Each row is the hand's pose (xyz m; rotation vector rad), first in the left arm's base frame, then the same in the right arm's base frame.
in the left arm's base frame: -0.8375 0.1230 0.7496 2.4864 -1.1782 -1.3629
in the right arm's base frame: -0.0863 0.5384 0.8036 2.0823 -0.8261 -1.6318
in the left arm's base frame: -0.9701 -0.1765 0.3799 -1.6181 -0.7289 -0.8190
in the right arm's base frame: -0.2811 0.1823 0.5222 -1.6578 -0.6264 -0.3004
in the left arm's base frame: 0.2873 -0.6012 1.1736 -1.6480 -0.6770 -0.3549
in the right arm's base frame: 1.2449 0.0965 0.7574 -1.6217 -0.5533 0.1559
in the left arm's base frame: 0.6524 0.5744 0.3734 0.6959 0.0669 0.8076
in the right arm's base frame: 1.0048 1.2323 -0.1414 0.7942 0.5389 0.8562
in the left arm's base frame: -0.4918 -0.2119 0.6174 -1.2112 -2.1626 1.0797
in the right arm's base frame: 0.2467 0.2661 0.5505 -0.7129 -1.9810 1.3568
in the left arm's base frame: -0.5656 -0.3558 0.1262 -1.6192 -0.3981 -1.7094
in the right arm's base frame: 0.0235 0.0608 0.1316 -1.8420 -0.4094 -1.1840
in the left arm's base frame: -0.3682 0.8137 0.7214 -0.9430 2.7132 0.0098
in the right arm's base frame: 0.1710 1.3011 0.5796 1.2664 -2.7212 -0.1636
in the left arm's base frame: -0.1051 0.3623 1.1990 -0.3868 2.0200 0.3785
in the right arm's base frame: 0.6901 0.9617 0.9207 -0.6089 2.3957 0.5649
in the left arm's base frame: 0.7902 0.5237 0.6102 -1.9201 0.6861 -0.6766
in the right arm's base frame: 1.2306 1.2342 0.0219 -2.1755 0.6948 -0.1740
